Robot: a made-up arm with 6 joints.
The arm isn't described. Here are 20 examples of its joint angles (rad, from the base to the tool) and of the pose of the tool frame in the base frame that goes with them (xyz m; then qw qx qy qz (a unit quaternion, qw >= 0)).
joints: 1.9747 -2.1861 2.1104 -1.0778 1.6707 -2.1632
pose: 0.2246 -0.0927 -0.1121 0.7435 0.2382 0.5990 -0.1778
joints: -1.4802 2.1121 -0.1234 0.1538 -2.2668 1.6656
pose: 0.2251 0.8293 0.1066 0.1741 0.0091 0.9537 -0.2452
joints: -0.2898 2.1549 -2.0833 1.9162 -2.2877 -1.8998
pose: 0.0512 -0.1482 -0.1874 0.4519 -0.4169 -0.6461 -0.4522
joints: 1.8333 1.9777 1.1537 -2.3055 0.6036 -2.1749
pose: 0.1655 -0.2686 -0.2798 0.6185 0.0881 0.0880 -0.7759
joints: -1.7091 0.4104 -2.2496 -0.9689 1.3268 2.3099
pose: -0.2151 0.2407 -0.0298 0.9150 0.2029 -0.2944 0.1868
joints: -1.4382 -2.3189 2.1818 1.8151 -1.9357 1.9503
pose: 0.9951 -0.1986 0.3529 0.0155 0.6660 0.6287 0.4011
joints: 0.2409 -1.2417 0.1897 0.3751 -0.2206 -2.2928
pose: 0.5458 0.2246 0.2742 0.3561 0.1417 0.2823 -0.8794
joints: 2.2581 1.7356 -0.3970 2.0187 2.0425 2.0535
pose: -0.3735 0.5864 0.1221 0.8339 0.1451 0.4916 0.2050
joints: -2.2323 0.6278 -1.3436 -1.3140 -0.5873 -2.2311
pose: 0.3109 0.1019 0.3234 0.5309 -0.5881 0.4943 -0.3577
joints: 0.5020 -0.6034 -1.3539 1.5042 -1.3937 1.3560
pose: 0.9197 0.3150 0.4636 0.6096 0.5542 0.5668 -0.0033
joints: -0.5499 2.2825 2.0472 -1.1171 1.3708 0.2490
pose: 0.3751 0.2507 0.8497 0.3083 -0.0486 -0.7733 -0.5519
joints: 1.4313 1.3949 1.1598 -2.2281 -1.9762 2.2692
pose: 0.2771 -0.6630 0.5534 0.5115 0.6250 0.5542 0.2014
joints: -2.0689 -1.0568 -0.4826 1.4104 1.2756 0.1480
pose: 0.1922 0.1188 0.3328 0.3740 0.4248 -0.8195 -0.0900
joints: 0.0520 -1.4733 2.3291 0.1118 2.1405 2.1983
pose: 0.4821 0.4584 0.2080 0.9142 0.1261 -0.0078 -0.3850
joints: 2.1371 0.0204 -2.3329 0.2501 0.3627 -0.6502
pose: 0.2231 -0.1265 0.2635 0.2749 -0.3647 -0.3064 -0.8352
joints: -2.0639 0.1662 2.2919 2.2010 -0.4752 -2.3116
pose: 0.0419 0.2543 -0.0809 0.7843 -0.0453 -0.5550 0.2734
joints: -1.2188 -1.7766 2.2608 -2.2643 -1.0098 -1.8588
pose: 0.3869 0.1831 0.2839 0.8822 0.0088 -0.2776 0.3802
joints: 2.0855 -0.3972 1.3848 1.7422 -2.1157 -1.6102
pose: 0.2386 -0.1419 -0.2459 0.2168 0.6427 0.5886 0.4398
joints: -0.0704 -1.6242 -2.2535 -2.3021 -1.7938 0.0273
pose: 0.6399 -0.0699 -0.7317 0.0313 0.6243 0.5205 -0.5817
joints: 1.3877 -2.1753 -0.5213 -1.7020 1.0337 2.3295
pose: 0.4224 0.4336 0.0561 0.6235 -0.1047 0.3767 -0.6771
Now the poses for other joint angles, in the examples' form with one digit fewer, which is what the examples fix.
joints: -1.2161 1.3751 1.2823 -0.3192 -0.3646 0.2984
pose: 0.527 0.765 0.442 0.105 -0.452 -0.879 -0.111
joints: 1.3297 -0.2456 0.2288 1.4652 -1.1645 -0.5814
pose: 0.117 -0.243 0.011 0.088 0.345 -0.888 0.289
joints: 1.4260 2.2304 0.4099 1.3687 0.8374 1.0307
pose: 0.275 0.271 -0.371 0.492 0.145 0.775 -0.370
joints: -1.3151 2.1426 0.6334 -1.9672 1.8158 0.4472
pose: -0.301 0.101 0.930 0.342 0.683 -0.621 -0.177
